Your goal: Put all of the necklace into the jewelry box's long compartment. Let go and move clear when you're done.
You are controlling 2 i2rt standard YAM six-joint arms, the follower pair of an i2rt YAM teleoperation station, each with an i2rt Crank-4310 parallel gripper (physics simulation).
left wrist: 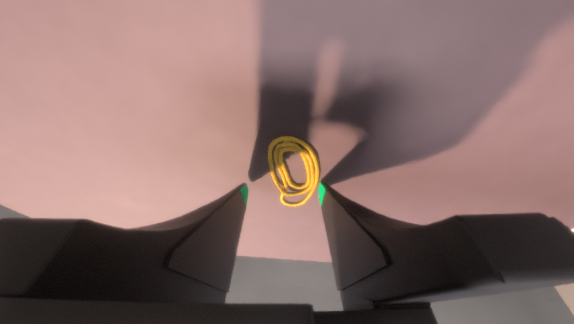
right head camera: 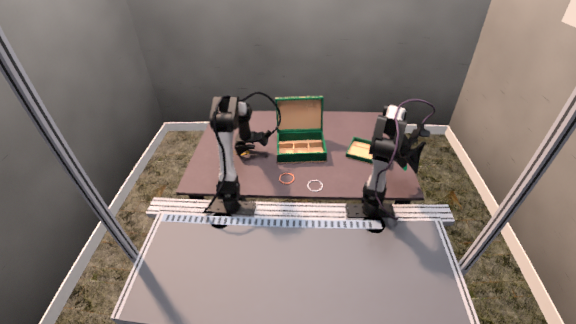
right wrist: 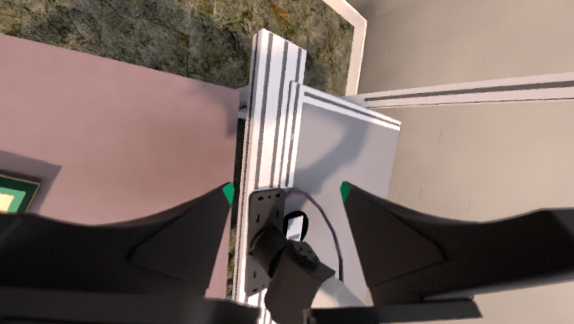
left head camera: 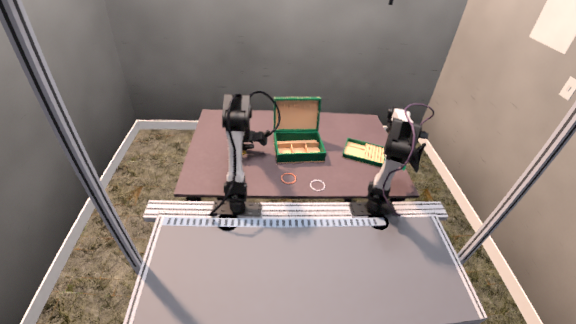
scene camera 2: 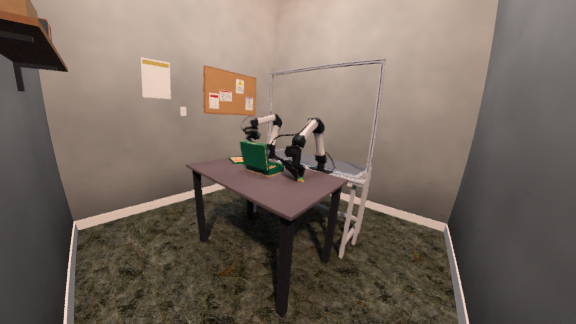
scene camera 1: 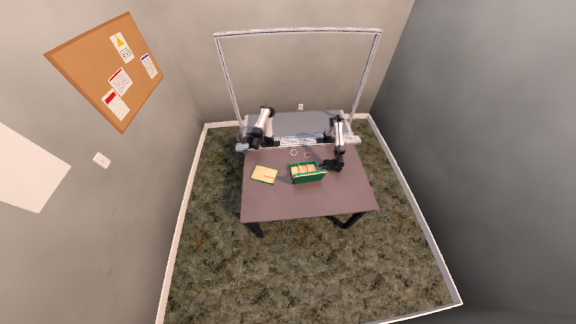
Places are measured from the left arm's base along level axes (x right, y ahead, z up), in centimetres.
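Pixels of known places: left gripper, fingertip midpoint: [left wrist: 283,185] [right head camera: 239,151] [scene camera 2: 299,180] [scene camera 1: 338,169]; right gripper, fingertip midpoint: [right head camera: 411,171] [right wrist: 286,184] [left head camera: 410,170] [scene camera 2: 256,142]; left arm's base at its link origin: [right head camera: 232,208] [left head camera: 237,209] [scene camera 2: 320,170] [scene camera 1: 325,141]; right arm's base at its link origin: [right head camera: 369,211] [right wrist: 263,241] [left head camera: 372,209] [scene camera 2: 271,158] [scene camera 1: 270,144].
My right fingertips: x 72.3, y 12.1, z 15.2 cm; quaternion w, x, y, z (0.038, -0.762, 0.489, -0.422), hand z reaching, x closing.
Ahead of a thing's pixels: the offset from my right fingertips to its top centre.
The gold necklace {dx -76.7, dy +23.2, dz -13.5 cm} [left wrist: 314,170] [scene camera 2: 300,180] lies coiled in a small oval on the table, at the left of the head views. My left gripper [left wrist: 283,185] is open and low, pointing down, with a fingertip on either side of the coil; the right-hand fingertip in the left wrist view appears very close to it. The green jewelry box [left head camera: 300,156] [right head camera: 301,156] [scene camera 2: 255,157] stands open at mid-table, lid upright. Three small compartments show along its front; the space behind their divider is partly hidden. My right gripper [right wrist: 286,184] is open and empty, raised at the table's right side.
A green-rimmed tray {dx -11.5, dy +27.6, dz -11.6 cm} [left head camera: 362,160] lies right of the box, partly behind the right arm in the head views. A coral ring-shaped bracelet {dx -51.3, dy +6.5, dz -13.8 cm} [left head camera: 288,183] and a white one {dx -38.3, dy +2.9, dz -13.8 cm} [left head camera: 317,190] lie in front of the box, near the table's front edge.
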